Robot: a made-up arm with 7 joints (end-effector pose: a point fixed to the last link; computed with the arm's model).
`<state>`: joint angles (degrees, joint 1 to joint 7).
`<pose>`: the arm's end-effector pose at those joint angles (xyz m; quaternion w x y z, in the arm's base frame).
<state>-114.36 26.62 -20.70 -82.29 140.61 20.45 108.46</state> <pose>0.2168 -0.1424 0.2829 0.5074 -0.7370 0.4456 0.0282</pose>
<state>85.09 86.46 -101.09 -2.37 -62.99 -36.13 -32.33</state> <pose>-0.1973 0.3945 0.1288 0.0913 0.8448 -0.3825 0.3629</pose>
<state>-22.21 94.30 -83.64 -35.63 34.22 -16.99 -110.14</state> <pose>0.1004 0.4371 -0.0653 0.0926 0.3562 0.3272 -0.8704</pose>
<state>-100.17 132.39 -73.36 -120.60 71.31 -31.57 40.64</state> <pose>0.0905 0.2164 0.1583 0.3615 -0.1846 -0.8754 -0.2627</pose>
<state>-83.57 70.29 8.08 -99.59 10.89 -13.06 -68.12</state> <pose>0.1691 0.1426 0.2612 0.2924 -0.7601 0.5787 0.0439</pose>
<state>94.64 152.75 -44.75 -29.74 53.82 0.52 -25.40</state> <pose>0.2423 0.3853 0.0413 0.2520 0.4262 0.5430 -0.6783</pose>
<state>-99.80 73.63 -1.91 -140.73 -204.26 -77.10 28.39</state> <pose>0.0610 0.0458 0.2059 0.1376 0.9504 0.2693 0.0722</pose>
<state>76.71 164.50 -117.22 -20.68 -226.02 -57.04 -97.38</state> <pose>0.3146 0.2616 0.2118 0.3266 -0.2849 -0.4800 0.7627</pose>
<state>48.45 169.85 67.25 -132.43 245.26 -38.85 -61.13</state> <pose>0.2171 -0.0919 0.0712 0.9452 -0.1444 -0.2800 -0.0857</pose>
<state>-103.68 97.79 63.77 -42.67 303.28 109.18 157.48</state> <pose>-0.0460 0.3971 0.2001 0.6534 0.2991 -0.0154 -0.6953</pose>
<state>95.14 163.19 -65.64 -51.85 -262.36 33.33 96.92</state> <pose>0.2292 0.3694 0.0411 0.4575 0.8653 -0.1396 0.1498</pose>
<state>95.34 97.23 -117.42 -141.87 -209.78 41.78 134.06</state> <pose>-0.1643 0.0696 0.1216 0.7154 -0.5788 -0.3693 -0.1295</pose>
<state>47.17 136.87 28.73 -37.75 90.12 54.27 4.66</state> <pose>0.2585 0.3073 0.2064 0.8235 0.4516 -0.2792 0.2000</pose>
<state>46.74 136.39 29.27 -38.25 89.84 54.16 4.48</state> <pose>0.2569 0.3077 0.2068 0.8247 0.4476 -0.2834 0.1979</pose>
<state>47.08 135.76 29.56 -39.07 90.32 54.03 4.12</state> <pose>0.2563 0.3101 0.2025 0.8305 0.4402 -0.2805 0.1944</pose>
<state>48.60 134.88 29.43 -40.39 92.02 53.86 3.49</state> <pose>0.2568 0.3153 0.1909 0.8430 0.4272 -0.2665 0.1893</pose>
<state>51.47 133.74 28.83 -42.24 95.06 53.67 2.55</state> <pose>0.2572 0.3238 0.1710 0.8620 0.4074 -0.2392 0.1839</pose>
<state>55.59 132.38 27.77 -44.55 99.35 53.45 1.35</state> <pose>0.2557 0.3349 0.1436 0.8849 0.3803 -0.1992 0.1807</pose>
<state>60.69 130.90 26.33 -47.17 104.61 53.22 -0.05</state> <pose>0.2501 0.3476 0.1108 0.9079 0.3469 -0.1490 0.1822</pose>
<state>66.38 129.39 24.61 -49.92 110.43 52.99 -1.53</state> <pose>0.2388 0.3606 0.0760 0.9270 0.3095 -0.0925 0.1907</pose>
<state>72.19 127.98 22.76 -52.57 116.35 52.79 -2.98</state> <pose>0.2222 0.3724 0.0427 0.9393 0.2718 -0.0350 0.2063</pose>
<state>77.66 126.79 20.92 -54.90 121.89 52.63 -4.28</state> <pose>0.2025 0.3821 0.0143 0.9442 0.2379 0.0184 0.2270</pose>
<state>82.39 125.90 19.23 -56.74 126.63 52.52 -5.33</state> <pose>0.1828 0.3892 -0.0076 0.9430 0.2111 0.0635 0.2493</pose>
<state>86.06 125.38 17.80 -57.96 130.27 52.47 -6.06</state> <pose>0.1664 0.3940 -0.0225 0.9385 0.1933 0.0978 0.2690</pose>
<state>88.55 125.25 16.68 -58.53 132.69 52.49 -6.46</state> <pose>0.1555 0.3970 -0.0314 0.9333 0.1846 0.1211 0.2833</pose>
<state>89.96 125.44 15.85 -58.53 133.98 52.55 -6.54</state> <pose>0.1502 0.3986 -0.0355 0.9290 0.1837 0.1347 0.2916</pose>
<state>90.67 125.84 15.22 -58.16 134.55 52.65 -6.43</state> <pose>0.1489 0.3996 -0.0369 0.9259 0.1876 0.1422 0.2956</pose>
